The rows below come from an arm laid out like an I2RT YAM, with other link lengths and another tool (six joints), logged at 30 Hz.
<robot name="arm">
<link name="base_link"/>
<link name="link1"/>
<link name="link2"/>
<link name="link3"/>
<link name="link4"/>
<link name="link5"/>
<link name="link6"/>
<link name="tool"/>
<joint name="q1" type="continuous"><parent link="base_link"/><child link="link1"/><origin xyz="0 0 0.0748" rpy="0 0 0"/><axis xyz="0 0 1"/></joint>
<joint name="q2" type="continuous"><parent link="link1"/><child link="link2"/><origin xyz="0.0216 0.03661 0.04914" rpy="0 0 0"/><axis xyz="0 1 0"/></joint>
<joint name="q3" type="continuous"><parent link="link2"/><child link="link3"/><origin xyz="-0.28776 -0.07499 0" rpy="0 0 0"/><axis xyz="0 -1 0"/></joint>
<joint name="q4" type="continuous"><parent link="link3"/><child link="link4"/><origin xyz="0.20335 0.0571 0.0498" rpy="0 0 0"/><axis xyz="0 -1 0"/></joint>
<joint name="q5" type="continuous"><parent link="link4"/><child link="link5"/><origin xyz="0.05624 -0.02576 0.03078" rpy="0 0 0"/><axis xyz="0 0 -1"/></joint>
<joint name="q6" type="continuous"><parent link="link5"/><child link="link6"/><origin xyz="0.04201 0 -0.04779" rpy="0 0 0"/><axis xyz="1 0 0"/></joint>
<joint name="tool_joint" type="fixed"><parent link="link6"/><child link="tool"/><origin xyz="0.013 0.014 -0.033" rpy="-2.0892 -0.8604 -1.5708"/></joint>
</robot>
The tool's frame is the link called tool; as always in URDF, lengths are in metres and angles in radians. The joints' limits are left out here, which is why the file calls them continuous.
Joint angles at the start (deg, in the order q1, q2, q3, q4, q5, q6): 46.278 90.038 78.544 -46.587 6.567 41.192
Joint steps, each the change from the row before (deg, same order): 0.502 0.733 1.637 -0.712 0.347 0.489; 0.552 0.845 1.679 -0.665 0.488 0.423; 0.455 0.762 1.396 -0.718 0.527 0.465; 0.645 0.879 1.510 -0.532 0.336 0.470; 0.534 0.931 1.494 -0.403 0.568 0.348; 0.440 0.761 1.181 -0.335 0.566 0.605; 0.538 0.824 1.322 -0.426 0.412 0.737; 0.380 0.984 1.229 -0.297 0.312 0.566; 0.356 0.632 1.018 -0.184 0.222 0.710; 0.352 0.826 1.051 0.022 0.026 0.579; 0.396 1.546 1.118 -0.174 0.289 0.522
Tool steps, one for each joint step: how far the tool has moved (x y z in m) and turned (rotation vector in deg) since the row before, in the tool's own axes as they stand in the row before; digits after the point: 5 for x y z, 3 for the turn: -0.00127 -0.00427 -0.00355 0.227 0.054 0.133; -0.00147 -0.00473 -0.00315 0.199 0.202 0.093; -0.00125 -0.00383 -0.00219 -0.066 0.206 0.201; -0.00239 -0.00467 -0.00246 0.175 0.038 -0.043; -0.00174 -0.00503 -0.00190 0.194 0.301 0.086; -0.00151 -0.00418 -0.00138 0.110 0.172 0.388; -0.00223 -0.00441 -0.00179 0.136 -0.033 0.329; -0.00182 -0.00493 -0.00049 -0.004 -0.026 0.263; -0.00168 -0.00369 -0.00143 0.250 -0.184 0.414; -0.00208 -0.00463 -0.00072 0.304 -0.295 0.215; -0.00291 -0.00659 0.00304 -0.534 0.003 0.099
